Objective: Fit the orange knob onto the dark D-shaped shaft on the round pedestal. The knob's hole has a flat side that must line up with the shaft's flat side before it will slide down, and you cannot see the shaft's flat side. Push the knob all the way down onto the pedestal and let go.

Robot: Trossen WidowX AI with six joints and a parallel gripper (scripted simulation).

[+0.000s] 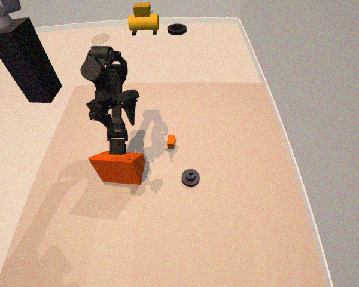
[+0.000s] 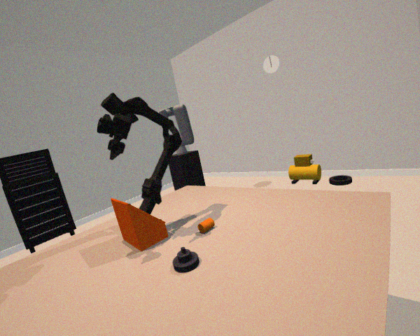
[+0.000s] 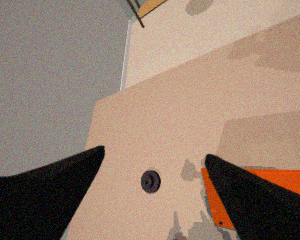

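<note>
Right now my gripper tip is 37 cm above the orange knob, 25 cm to the right of it and 11 cm short of it. Round my gripper tip: dark round pedestal 36 cm below, 22 cm ahead, 6 cm to the left.
</note>
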